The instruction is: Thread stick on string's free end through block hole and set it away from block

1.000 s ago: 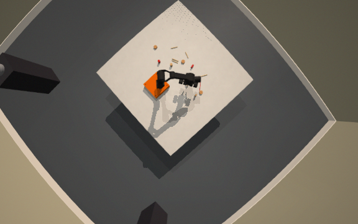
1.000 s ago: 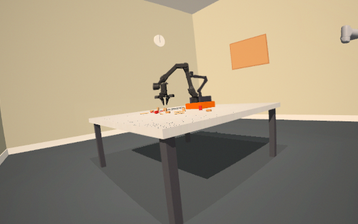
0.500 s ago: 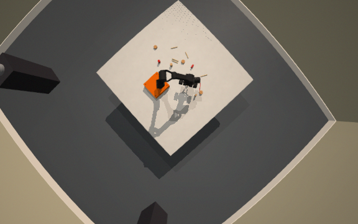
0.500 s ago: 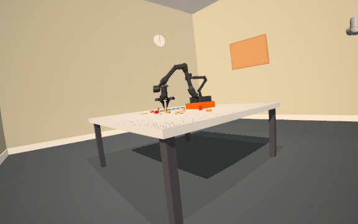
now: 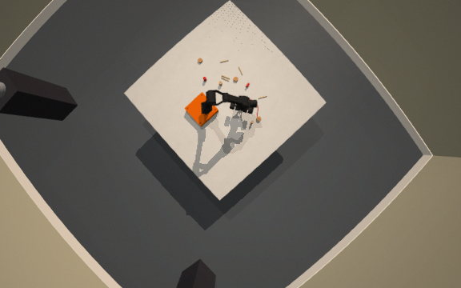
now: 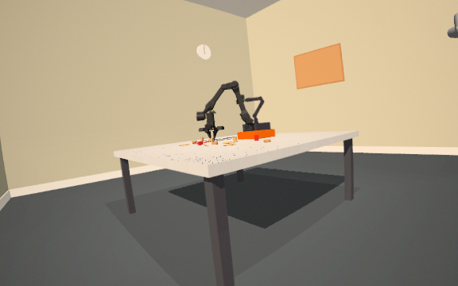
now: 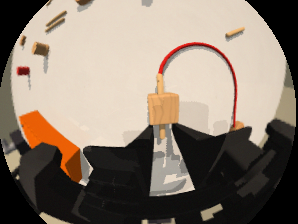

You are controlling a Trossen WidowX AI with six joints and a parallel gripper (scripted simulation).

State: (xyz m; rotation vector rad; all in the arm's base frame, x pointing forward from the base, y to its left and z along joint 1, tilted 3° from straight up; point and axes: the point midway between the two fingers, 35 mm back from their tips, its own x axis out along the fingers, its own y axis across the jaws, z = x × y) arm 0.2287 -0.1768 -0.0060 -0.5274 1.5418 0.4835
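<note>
My gripper tip is 2 cm short of the wooden block and 2 cm to the right of it. Round my gripper tip: round wooden button (7 cm ahead, 16 cm to the right); then red cube (18 cm ahead, 13 cm to the left); then thin wooden stick (3 cm ahead, 2 cm to the left).
</note>
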